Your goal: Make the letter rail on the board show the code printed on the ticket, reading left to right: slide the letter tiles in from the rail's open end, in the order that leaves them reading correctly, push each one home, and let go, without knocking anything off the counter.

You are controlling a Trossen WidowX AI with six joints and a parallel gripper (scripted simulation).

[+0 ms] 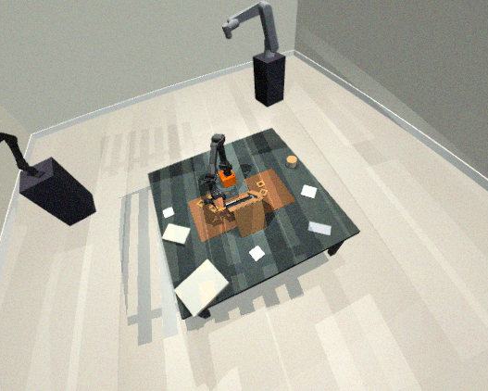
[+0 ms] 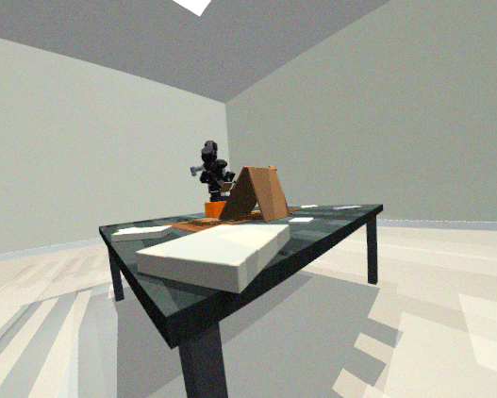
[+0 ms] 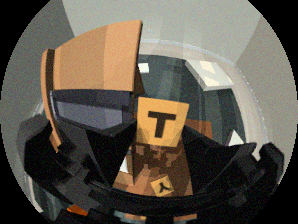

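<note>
Now: the white ticket 100 mm to the left of my gripper tip, 70 mm below it and 50 mm behind it. Also, from my gripper tip: yellow letter tile 380 mm to the left, 160 mm below, 40 mm behind; then flat white slab 350 mm to the right, 160 mm below, 110 mm behind; then mat 190 mm to the left, 170 mm below, 110 mm behind.
</note>
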